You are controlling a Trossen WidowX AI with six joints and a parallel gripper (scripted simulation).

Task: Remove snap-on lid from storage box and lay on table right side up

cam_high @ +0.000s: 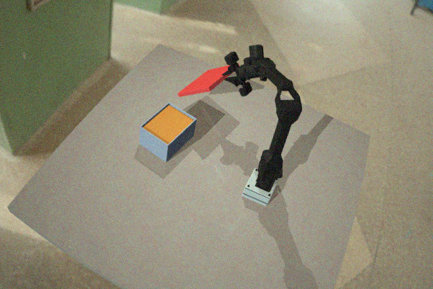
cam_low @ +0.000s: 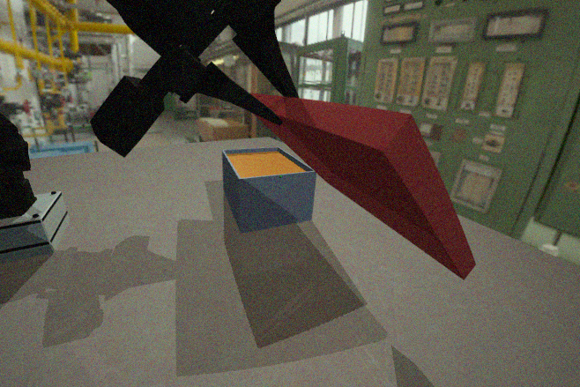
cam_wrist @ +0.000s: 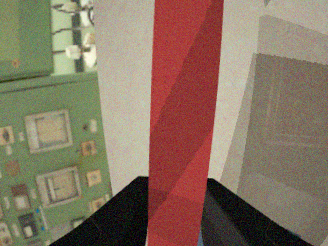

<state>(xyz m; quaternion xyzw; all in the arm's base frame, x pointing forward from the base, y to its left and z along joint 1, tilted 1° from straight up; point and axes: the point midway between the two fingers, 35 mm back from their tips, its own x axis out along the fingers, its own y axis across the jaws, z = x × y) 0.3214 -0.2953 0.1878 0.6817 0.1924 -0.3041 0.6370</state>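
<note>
The red lid is 60 mm ahead of my gripper tip, 10 mm to the right of it and 50 mm below it. Also, from my gripper tip: blue storage box 110 mm ahead, 260 mm to the left, 180 mm below.
</note>
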